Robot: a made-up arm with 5 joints. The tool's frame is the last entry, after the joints. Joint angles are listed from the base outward. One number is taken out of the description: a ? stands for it. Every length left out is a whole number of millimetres.
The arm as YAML. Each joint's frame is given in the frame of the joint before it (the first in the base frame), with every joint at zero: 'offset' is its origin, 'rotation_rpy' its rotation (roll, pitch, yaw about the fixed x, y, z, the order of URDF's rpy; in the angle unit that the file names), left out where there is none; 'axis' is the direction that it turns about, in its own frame. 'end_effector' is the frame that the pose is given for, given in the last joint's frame.
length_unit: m
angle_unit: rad
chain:
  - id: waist
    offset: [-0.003, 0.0, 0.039]
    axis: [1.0, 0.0, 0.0]
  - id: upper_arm
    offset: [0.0, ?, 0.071]
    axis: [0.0, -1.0, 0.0]
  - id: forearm
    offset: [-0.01, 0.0, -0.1]
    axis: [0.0, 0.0, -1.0]
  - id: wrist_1
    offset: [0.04, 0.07, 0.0]
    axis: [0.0, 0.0, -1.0]
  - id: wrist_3
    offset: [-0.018, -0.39, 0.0]
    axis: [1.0, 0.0, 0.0]
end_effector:
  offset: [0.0, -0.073, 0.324]
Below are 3 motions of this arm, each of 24 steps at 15 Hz.
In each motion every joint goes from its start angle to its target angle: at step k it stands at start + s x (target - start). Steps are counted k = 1, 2, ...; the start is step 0. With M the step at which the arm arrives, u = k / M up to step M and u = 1 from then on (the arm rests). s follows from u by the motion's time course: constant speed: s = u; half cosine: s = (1 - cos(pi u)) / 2; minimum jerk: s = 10 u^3 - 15 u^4 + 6 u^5.
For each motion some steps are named. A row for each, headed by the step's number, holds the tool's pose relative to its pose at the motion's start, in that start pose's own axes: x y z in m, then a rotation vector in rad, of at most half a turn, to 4 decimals.
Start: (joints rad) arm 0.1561 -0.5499 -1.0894 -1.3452 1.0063
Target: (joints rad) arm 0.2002 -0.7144 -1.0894 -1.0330 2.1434
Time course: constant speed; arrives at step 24
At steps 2, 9, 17, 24:
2: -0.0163 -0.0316 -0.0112 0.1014 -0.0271 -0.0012
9: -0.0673 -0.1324 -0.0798 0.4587 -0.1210 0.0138
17: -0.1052 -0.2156 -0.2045 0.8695 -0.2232 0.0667
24: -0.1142 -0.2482 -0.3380 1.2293 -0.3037 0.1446

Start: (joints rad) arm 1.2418 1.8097 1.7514 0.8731 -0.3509
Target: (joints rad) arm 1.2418 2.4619 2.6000 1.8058 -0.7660
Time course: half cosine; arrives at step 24
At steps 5, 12, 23, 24:
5: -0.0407 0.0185 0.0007 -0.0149 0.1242 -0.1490
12: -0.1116 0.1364 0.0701 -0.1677 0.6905 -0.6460
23: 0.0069 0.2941 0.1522 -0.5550 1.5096 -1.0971
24: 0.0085 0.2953 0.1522 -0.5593 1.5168 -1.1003

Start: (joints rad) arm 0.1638 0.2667 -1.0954 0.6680 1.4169
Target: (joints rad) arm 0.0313 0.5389 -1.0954 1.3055 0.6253
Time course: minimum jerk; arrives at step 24
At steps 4, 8, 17, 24:
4: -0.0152 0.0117 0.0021 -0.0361 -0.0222 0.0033
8: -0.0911 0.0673 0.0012 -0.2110 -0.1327 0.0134
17: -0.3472 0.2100 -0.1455 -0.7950 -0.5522 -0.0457
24: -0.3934 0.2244 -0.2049 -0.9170 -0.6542 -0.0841

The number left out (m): 0.491
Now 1 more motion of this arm.
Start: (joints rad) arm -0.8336 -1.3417 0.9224 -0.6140 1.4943
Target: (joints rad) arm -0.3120 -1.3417 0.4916 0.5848 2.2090
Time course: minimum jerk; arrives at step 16
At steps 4, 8, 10, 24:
4: -0.0465 -0.0259 -0.0035 0.0855 -0.0267 -0.0052
8: -0.2219 -0.1129 -0.0262 0.4087 -0.1330 -0.0151
10: -0.3158 -0.1508 -0.0428 0.5876 -0.1964 -0.0126
24: -0.4208 -0.1837 -0.0631 0.8007 -0.2771 -0.0003

